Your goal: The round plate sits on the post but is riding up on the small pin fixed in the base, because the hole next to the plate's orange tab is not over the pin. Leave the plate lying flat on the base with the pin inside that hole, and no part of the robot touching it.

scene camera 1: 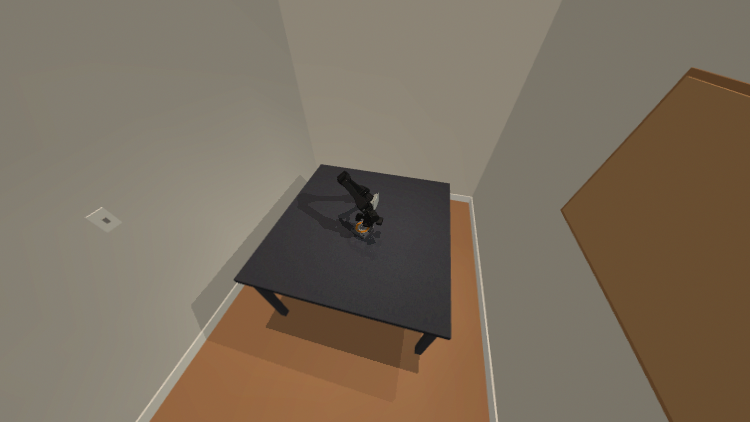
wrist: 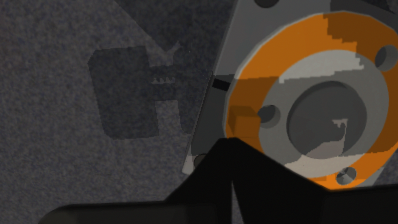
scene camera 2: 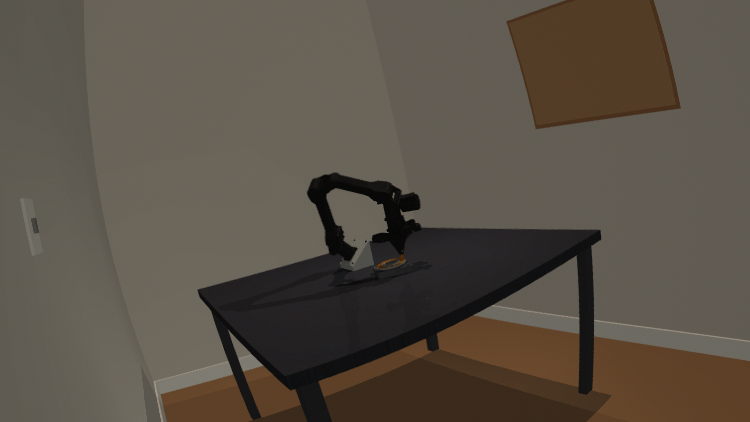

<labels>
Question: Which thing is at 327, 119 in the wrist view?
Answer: A grey base.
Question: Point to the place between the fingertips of the gripper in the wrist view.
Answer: At 227, 146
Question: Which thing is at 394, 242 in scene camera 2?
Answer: The gripper.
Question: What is the gripper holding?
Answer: Nothing.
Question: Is the gripper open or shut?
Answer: Shut.
</labels>
